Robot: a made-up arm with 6 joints.
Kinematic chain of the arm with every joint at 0, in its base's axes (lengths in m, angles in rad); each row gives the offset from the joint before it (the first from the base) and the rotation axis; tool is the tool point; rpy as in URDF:
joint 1: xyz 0 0 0.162 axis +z
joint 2: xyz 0 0 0 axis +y
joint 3: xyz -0.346 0 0.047 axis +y
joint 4: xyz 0.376 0 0.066 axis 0.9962 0 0.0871
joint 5: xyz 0 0 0 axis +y
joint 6: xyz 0.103 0 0.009 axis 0.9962 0 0.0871
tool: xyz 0 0 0 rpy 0 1.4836 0
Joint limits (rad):
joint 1: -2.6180..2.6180
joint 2: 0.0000..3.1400
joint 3: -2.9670..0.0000
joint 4: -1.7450..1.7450
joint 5: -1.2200..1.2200
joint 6: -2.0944..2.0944
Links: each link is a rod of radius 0.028 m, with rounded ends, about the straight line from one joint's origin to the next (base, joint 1, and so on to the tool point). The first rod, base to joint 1, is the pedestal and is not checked.
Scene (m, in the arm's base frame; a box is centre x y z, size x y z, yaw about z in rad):
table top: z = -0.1
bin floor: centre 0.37 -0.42 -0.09 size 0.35 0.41 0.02 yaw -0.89
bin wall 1: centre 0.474 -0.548 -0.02 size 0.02 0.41 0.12 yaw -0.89
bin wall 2: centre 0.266 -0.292 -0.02 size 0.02 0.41 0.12 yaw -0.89
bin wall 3: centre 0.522 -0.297 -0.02 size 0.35 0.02 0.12 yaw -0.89
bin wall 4: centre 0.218 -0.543 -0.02 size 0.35 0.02 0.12 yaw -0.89
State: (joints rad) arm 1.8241 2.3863 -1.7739 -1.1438 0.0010 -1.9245
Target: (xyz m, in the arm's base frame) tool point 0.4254 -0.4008 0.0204
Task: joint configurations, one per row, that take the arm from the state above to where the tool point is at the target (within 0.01 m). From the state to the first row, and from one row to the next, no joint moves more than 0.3 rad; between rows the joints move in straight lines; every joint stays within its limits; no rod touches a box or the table.
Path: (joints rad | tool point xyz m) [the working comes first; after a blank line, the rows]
Joints at the target: -0.6838 2.3364 -1.3573 -1.1778 0.4544 -1.9245
Straight joint move there: touches bin wall 3.

1: 1.5460 2.3575 -1.7221 -1.1468 0.0553 -1.9245 | 0.0227 0.7065 0.1472
2: 1.2679 2.3287 -1.6703 -1.1499 0.1097 -1.9245 | 0.2168 0.6591 0.1437
3: 0.9898 2.2999 -1.6185 -1.1529 0.1640 -1.9245 | 0.3860 0.5598 0.1404
4: 0.7117 2.2711 -1.5668 -1.1559 0.2183 -1.9245 | 0.5172 0.4190 0.1373
5: 0.4336 2.2423 -1.5150 -1.1590 0.2727 -1.9245 | 0.6006 0.2499 0.1345
6: 0.1555 2.2135 -1.4632 -1.1620 0.3270 -1.9245 | 0.6311 0.0681 0.1320
7: -0.1226 2.1847 -1.4114 -1.1650 0.3813 -1.9245 | 0.6086 -0.1106 0.1298
8: -0.4008 2.1559 -1.3596 -1.1680 0.4356 -1.9245 | 0.5372 -0.2712 0.1279
9: -0.6789 2.1271 -1.3078 -1.1711 0.4900 -1.9245 | 0.4254 -0.4008 0.1263
10: -0.6838 2.3364 -1.3573 -1.1778 0.4544 -1.9245 | 0.4254 -0.4008 0.0204

